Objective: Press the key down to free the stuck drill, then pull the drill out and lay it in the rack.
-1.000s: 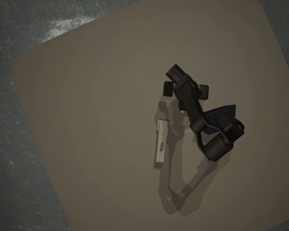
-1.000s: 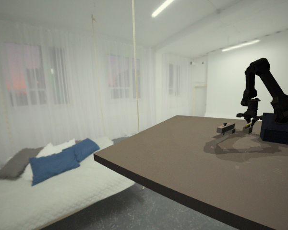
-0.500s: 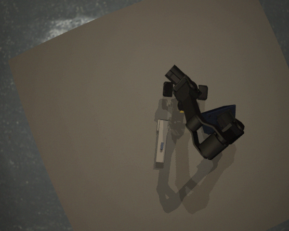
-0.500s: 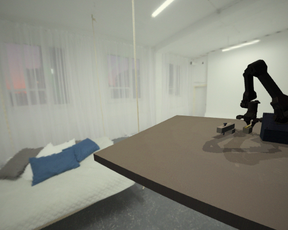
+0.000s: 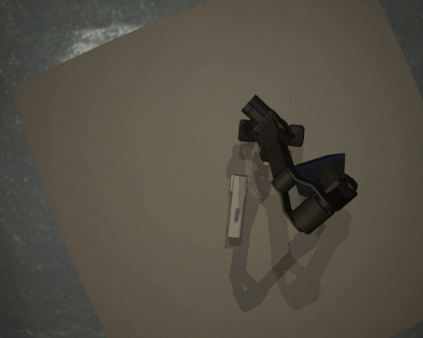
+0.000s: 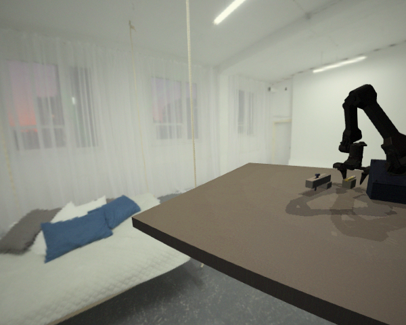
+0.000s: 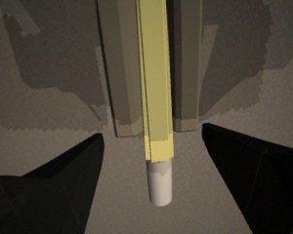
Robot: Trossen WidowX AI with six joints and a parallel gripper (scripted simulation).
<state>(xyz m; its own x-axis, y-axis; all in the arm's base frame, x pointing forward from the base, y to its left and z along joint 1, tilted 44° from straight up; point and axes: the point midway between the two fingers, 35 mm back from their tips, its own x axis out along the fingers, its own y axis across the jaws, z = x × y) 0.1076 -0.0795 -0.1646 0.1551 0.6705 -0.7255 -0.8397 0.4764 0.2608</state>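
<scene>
The drill lies 30 mm to the left of my gripper tip, 30 mm above it and 20 mm ahead of it. From my gripper tip the other things lie so: rack: 40 mm to the left, 30 mm ahead, 10 mm above; block: 180 mm ahead, 140 mm to the left, 30 mm above; blue key: 190 mm ahead, 170 mm to the left, 40 mm above.
</scene>
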